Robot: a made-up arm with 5 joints. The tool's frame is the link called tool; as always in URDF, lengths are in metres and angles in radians.
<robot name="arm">
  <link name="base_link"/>
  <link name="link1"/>
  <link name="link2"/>
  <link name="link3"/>
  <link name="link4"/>
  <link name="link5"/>
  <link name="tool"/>
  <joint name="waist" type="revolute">
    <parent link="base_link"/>
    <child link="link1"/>
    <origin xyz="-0.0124 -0.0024 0.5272" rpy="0 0 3.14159"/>
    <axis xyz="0 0 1"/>
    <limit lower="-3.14" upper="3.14"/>
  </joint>
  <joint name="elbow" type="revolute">
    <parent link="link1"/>
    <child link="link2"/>
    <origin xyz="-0.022 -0.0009 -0.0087" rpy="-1.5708 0 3.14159"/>
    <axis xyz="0 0 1"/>
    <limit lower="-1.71" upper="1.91"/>
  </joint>
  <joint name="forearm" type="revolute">
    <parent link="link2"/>
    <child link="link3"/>
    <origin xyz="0.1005 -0.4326 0.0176" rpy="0 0 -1.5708"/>
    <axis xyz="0 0 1"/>
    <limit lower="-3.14" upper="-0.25"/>
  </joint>
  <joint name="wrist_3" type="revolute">
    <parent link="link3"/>
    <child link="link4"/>
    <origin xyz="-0.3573 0.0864 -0.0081" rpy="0 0 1.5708"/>
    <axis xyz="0 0 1"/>
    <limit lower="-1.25" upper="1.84"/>
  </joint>
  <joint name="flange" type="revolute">
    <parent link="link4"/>
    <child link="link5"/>
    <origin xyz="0.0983 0.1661 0.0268" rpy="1.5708 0 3.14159"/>
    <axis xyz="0 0 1"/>
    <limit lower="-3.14" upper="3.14"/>
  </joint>
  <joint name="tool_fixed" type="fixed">
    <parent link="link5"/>
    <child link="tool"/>
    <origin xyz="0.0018 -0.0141 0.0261" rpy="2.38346 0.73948 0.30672"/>
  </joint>
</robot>
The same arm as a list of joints. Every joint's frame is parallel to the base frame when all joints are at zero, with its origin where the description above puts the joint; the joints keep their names.
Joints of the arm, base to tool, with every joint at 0 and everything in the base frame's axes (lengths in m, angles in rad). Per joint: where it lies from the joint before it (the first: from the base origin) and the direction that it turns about. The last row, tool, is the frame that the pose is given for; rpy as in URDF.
waist: origin -0.0124 -0.0024 0.5272 axis 0 0 1
elbow: origin 0.0220 0.0009 -0.0087 axis 0 1 0
forearm: origin 0.1005 0.0176 0.4326 axis 0 1 0
wrist_3: origin 0.0864 -0.0081 -0.3573 axis 0 1 0
flange: origin 0.0983 0.0268 -0.1661 axis 0 0 -1
tool: origin -0.0018 -0.0141 -0.0261 rpy -0.7581 -0.7395 2.8349
Joint limits (rad, base to tool): -3.1400..3.1400 -1.7100..1.9100 -3.1400..-0.2500 -1.2500..1.8400 -3.1400..3.1400

